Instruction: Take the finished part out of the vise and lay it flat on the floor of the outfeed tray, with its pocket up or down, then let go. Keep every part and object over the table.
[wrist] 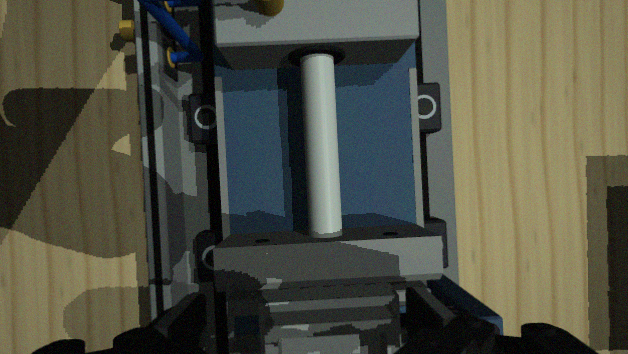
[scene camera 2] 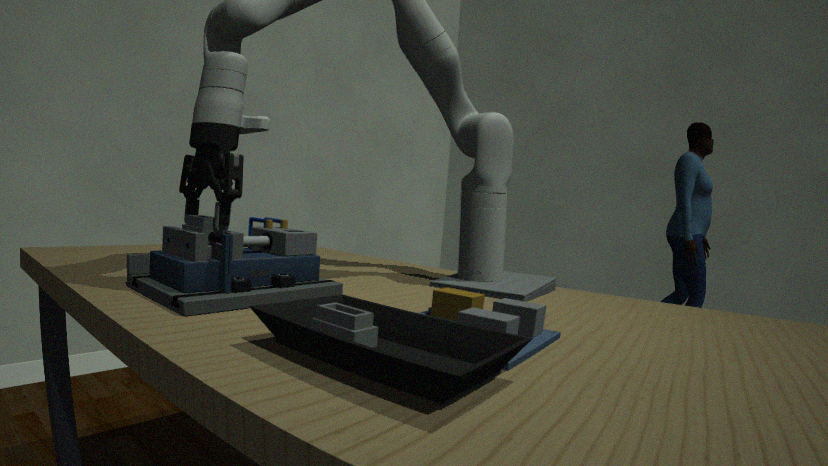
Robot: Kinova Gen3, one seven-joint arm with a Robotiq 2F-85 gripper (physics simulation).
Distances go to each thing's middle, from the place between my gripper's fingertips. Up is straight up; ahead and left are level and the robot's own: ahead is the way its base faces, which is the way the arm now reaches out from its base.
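Relative to the blue post (wrist: 444, 288), my gripper is 2 cm short of it, 8 cm to the right of it and 4 cm above it. Counted from my hand: vise (scene camera 2: 171, 270), 1 cm to the left, 6 cm behind and 6 cm below; vise block (scene camera 2: 285, 243), 2 cm to the left, 15 cm behind and 2 cm below; blue plate (scene camera 2: 544, 339), 36 cm to the left, 13 cm behind and 10 cm below. Going by their middles, the blue plate is the farthest from my gripper of the things named here.
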